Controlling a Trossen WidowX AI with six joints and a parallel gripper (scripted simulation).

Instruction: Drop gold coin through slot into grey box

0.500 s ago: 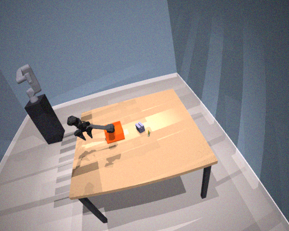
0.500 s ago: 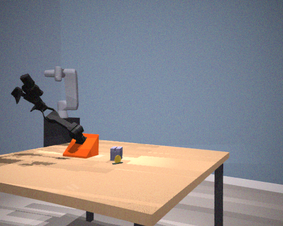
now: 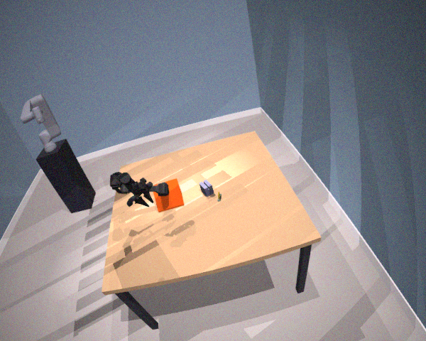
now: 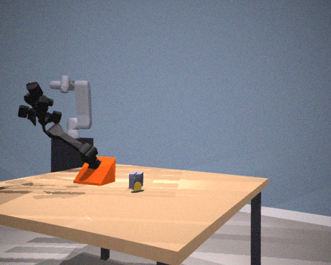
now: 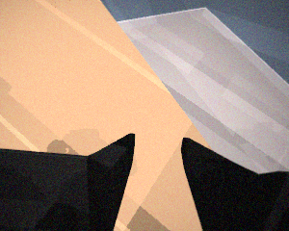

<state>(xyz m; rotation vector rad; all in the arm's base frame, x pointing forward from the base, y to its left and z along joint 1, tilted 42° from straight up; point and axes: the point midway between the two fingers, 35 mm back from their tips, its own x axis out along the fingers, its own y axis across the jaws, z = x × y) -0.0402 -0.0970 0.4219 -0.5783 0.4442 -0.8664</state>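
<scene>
Now: the gold coin 370 mm ahead of my gripper tip, 280 mm to the left of it and 300 mm below it.
</scene>
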